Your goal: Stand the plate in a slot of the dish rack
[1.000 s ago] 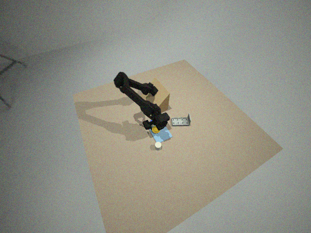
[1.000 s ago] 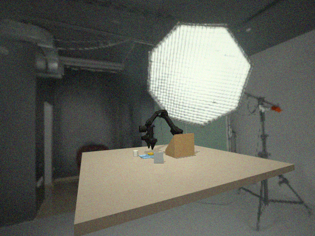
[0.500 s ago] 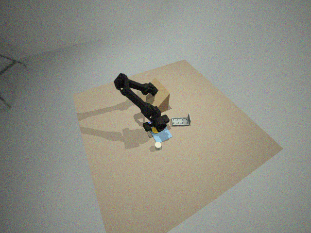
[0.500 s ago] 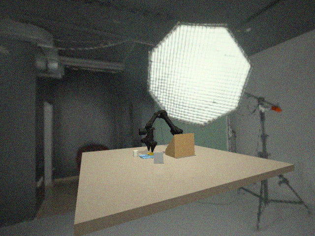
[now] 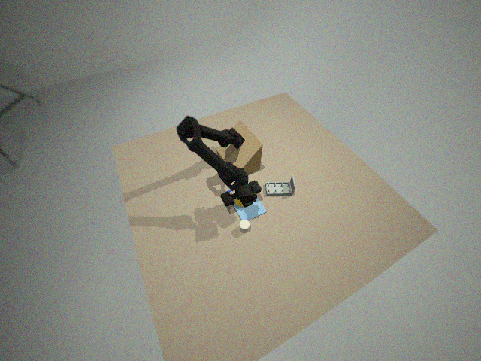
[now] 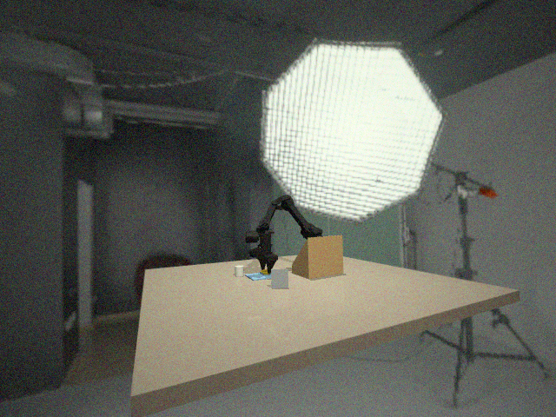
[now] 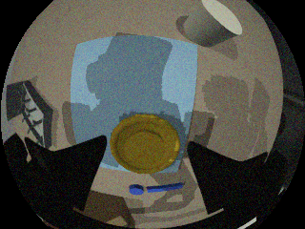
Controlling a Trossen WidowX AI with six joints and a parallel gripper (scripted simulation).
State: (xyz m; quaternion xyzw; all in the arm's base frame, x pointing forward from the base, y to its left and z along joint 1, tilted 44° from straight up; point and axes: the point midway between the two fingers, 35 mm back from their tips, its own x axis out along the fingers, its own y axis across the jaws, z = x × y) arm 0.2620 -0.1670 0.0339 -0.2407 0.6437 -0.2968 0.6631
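My gripper tip is now right at the plate. Also, from my gripper tip: light blue mat 30 mm ahead, 20 mm to the left, 10 mm below; then blue spoon 90 mm behind, 10 mm below; then white cup 120 mm ahead, 60 mm to the right, 10 mm above.
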